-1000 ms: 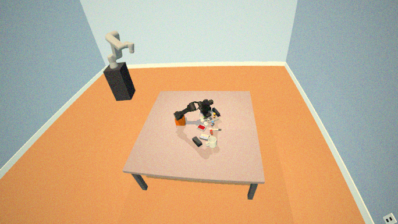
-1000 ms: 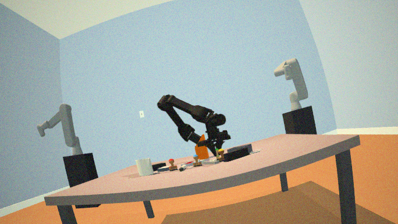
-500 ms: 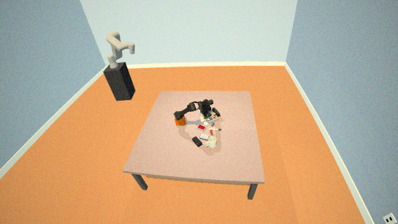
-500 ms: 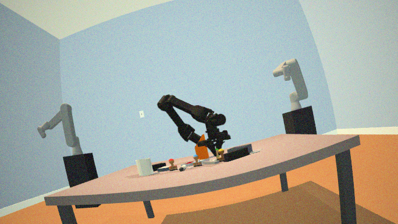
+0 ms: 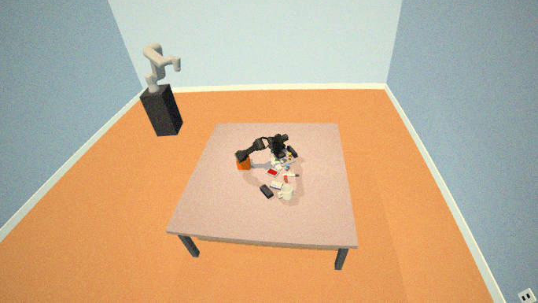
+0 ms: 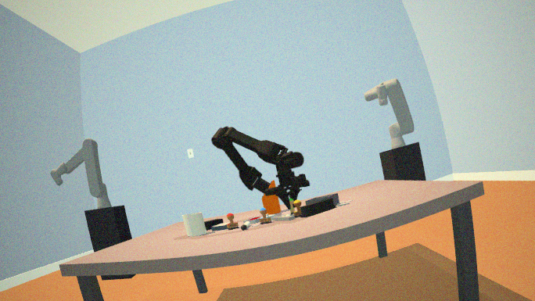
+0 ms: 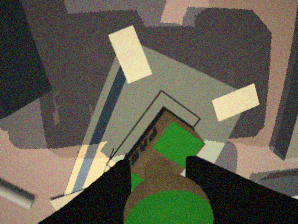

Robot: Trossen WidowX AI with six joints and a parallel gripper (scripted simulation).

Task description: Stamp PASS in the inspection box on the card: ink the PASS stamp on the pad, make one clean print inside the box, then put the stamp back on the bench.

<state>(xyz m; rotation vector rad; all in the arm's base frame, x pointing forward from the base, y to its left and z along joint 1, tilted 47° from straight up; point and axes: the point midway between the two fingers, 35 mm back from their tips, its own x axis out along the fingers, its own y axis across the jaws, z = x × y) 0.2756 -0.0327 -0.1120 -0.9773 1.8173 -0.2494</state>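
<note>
Right now the red ink pad is 150 mm to the right of my gripper tip, 50 mm behind it and 20 mm below it. From my gripper tip the other things lie so: blue-knob stamp (120 mm to the right, 80 mm ahead, 10 mm below); then green-knob stamp (right at my gripper tip); then yellow-knob stamp (110 mm ahead, 10 mm to the left, 10 mm below).
</note>
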